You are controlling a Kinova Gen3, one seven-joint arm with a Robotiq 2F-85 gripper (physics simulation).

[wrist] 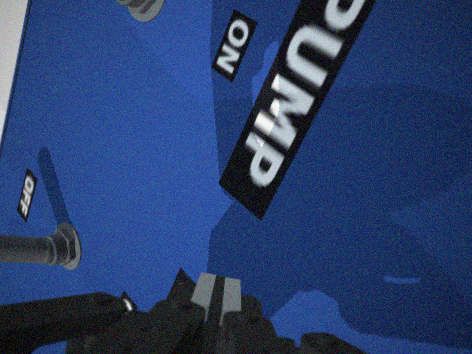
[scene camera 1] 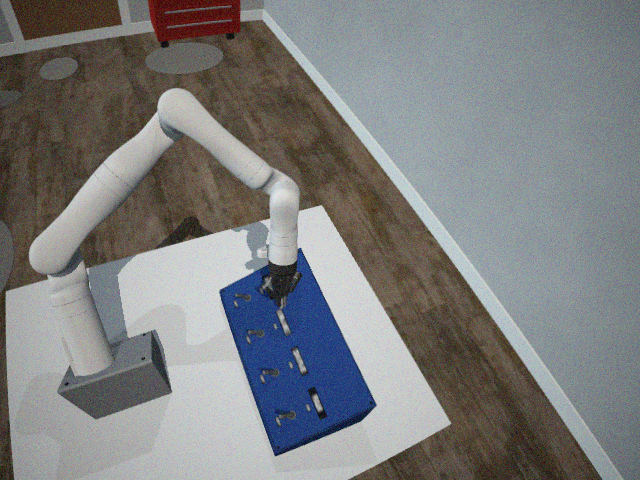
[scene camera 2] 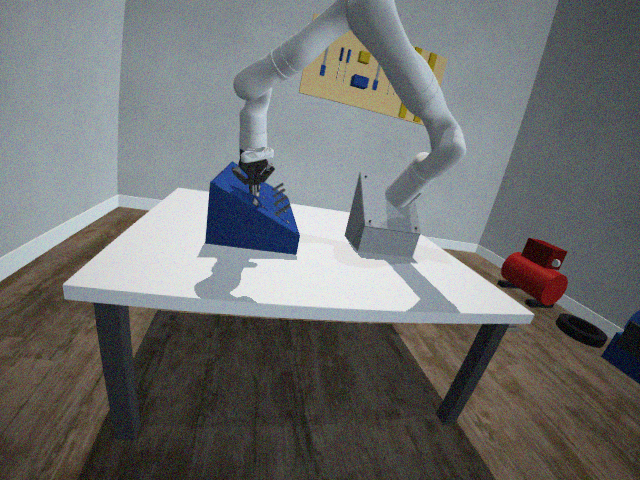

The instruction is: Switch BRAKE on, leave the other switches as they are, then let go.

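Where they show: gripper, between the fingertips: (wrist: 215,304) (scene camera 1: 281,306) (scene camera 2: 254,193); arm's base, origin of its link: (scene camera 1: 96,365) (scene camera 2: 396,196).
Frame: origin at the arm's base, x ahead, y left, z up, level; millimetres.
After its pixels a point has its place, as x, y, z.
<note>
A blue sloped switch panel (scene camera 1: 330,361) @(559, -129, -42) (scene camera 2: 242,227) @(500, 217, -130) (wrist: 125,125) @(424, 94, -97) stands on the white table. Several metal toggle levers, such as one lever (scene camera 1: 255,334) @(400, 15, -80) near the middle, run in a row along it, with name labels beside them. In the wrist view a PUMP label (wrist: 272,132) @(478, 130, -72), an ON label (wrist: 234,46) @(454, 145, -82) and an OFF label (wrist: 27,195) @(382, 21, -117) can be read. A lever (wrist: 30,249) @(410, 26, -84) sticks out leftward at the left edge. No BRAKE label can be read in any view. My gripper (scene camera 1: 281,304) @(490, 70, -65) (scene camera 2: 254,193) @(490, 70, -65) (wrist: 215,304) @(490, 70, -65) is shut and empty, low over the panel's far end, beside the levers.
The robot's grey base block (scene camera 1: 124,372) @(75, -52, 46) (scene camera 2: 387,240) @(30, 97, -140) stands on the white table (scene camera 1: 413,408) @(779, -298, -191) (scene camera 2: 310,289) @(316, 398, -192), across from the levers' side of the panel. A red cabinet (scene camera 1: 196,18) and a red compressor (scene camera 2: 535,273) stand on the floor away from the table.
</note>
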